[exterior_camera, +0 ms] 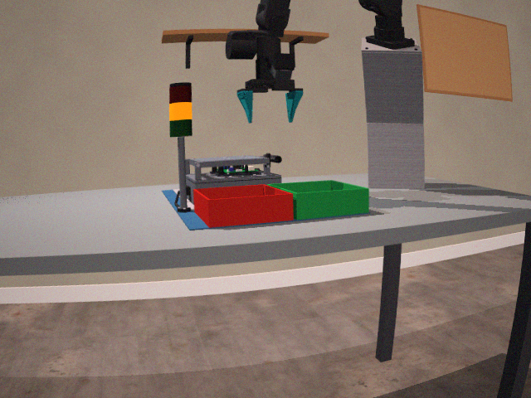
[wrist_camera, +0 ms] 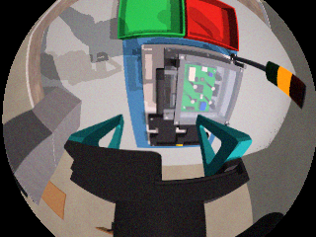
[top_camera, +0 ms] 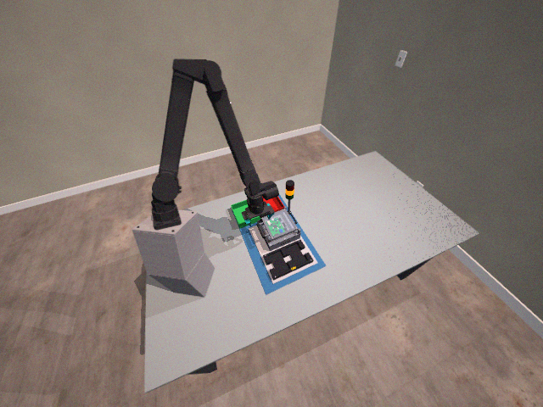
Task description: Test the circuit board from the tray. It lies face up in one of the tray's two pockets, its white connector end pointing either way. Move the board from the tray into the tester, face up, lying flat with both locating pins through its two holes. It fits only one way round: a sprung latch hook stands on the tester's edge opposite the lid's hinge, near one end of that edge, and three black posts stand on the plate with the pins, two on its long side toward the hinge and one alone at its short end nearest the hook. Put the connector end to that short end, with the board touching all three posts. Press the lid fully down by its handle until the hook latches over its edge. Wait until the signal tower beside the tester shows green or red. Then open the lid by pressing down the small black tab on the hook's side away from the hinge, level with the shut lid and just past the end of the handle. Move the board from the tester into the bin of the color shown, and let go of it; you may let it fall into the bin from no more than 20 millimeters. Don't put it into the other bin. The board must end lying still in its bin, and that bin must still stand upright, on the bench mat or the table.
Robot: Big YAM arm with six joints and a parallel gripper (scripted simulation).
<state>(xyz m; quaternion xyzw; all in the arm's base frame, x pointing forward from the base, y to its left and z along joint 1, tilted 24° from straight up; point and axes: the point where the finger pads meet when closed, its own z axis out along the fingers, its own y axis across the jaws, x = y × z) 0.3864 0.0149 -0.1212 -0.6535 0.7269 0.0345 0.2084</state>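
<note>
The latch hook is 90 mm below my hand, 60 mm to the left of it and 30 mm ahead of it. Also, from my hand: tester lid 90 mm below, 90 mm ahead; then tester plate 110 mm below, 90 mm ahead; then green circuit board 110 mm below, 80 mm ahead.
</note>
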